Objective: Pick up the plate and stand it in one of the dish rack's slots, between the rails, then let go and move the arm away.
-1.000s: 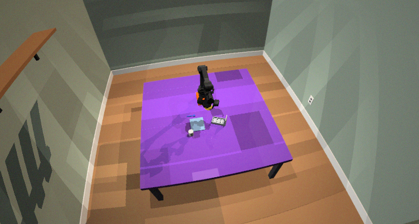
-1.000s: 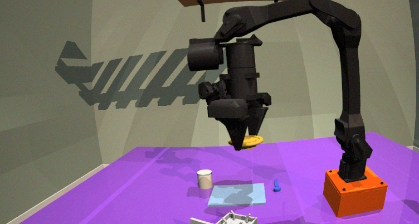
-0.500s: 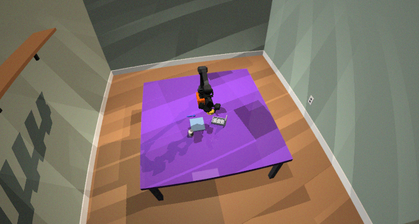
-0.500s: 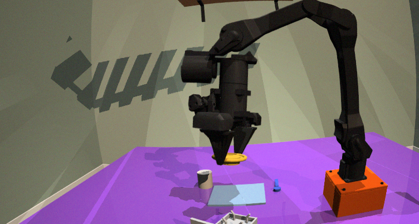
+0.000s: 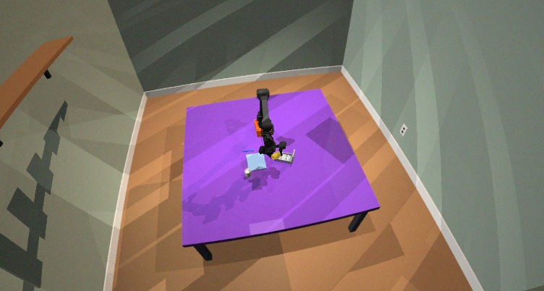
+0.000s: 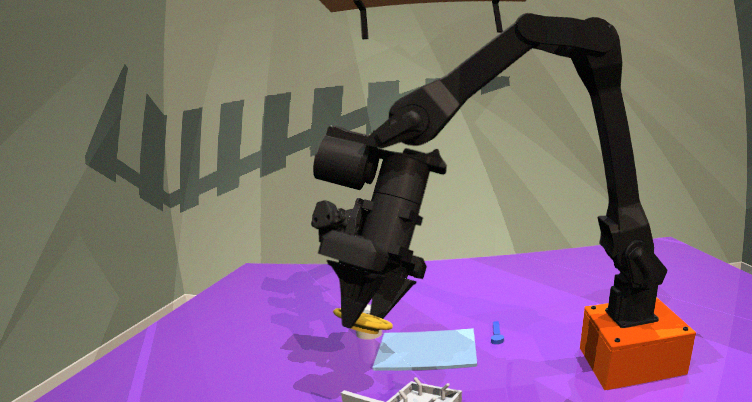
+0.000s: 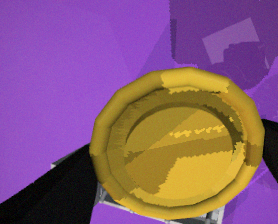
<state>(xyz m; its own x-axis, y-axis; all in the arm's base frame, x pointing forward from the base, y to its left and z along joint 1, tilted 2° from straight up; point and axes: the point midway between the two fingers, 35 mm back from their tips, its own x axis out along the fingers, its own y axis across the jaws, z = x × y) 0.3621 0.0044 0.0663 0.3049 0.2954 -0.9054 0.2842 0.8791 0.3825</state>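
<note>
Now: the grey dish rack 80 mm to the left of my gripper tip, 80 mm below it and 60 mm behind it. The rest, counted from my gripper tip: yellow plate (10 mm above); then small cup (210 mm to the right, 80 mm below, 20 mm ahead); then light blue mat (130 mm to the right, 110 mm below, 80 mm behind).
</note>
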